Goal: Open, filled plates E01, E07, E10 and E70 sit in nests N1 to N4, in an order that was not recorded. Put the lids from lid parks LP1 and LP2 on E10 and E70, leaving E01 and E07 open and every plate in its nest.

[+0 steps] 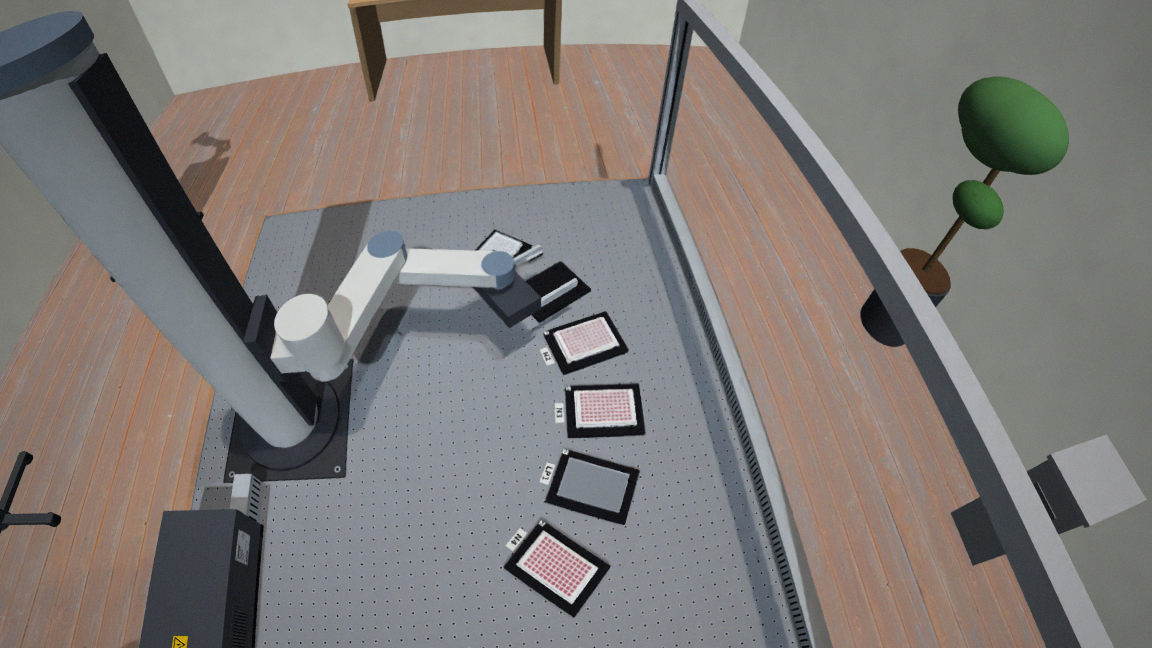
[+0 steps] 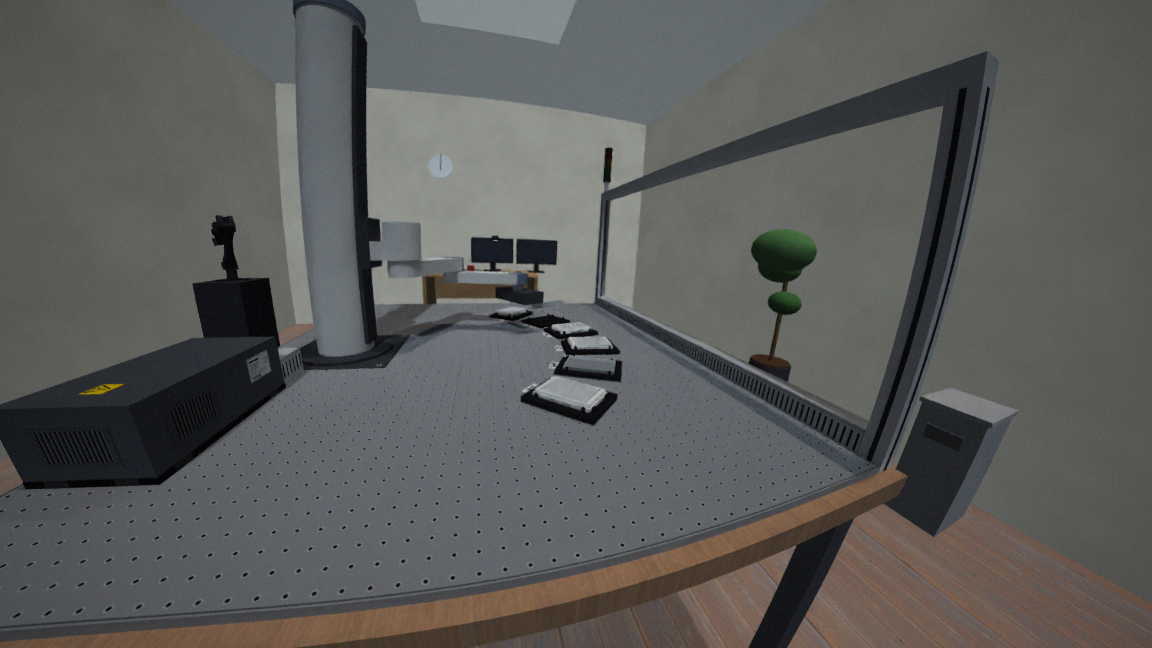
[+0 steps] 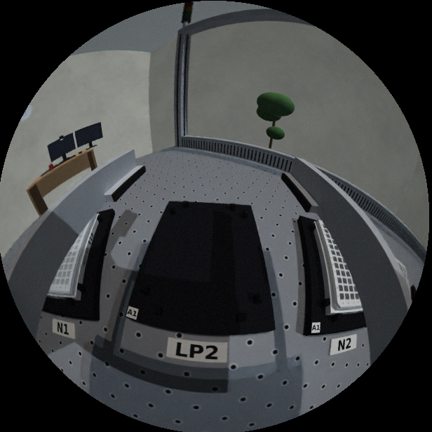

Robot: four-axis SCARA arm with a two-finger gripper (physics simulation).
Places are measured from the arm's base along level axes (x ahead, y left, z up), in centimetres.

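Pixels of known places: gripper, fingertip midpoint: (image 1: 557,264) (image 2: 550,299); arm's base, link origin: (image 1: 291,421) (image 2: 348,354).
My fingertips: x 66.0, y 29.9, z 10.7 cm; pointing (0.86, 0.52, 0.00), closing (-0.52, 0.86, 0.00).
Ahead of a thing's pixels: the offset from my fingertips to its top centre. Level surfaces: height alone.
My gripper (image 1: 544,274) (image 3: 213,157) is open and empty above lid park LP2 @(dx -1.7, dy -0.5, dz -7.4 cm) (image 1: 580,288) (image 2: 546,320) (image 3: 200,280), which holds no lid. The plate in N1 @(dx -14.6, dy +12.6, dz -6.5 cm) (image 1: 501,243) (image 2: 512,310) (image 3: 70,267) is marked E10; it looks pale, with a clear lid on it. The plate in N2 @(dx +4.4, dy -17.0, dz -6.8 cm) (image 1: 585,338) (image 2: 570,328) (image 3: 342,272) shows pink wells, as do the plate in N3 @(dx +5.6, dy -35.1, dz -6.8 cm) (image 1: 605,407) (image 2: 588,344) and the plate in N4 @(dx -9.2, dy -67.5, dz -6.8 cm) (image 1: 557,565) (image 2: 567,393); these look open, and their codes are not readable. A grey clear lid @(dx +0.3, dy -51.9, dz -7.6 cm) (image 1: 593,483) (image 2: 588,365) lies in LP1.
The nests and parks stand in an arc on the perforated table @(dz -9.4 cm) (image 1: 435,483) (image 2: 386,451). The arm's column (image 1: 161,233) (image 2: 330,177) and a dark control box (image 1: 201,572) (image 2: 145,402) stand on the left. A framed screen (image 1: 829,177) (image 2: 805,124) runs along the right edge.
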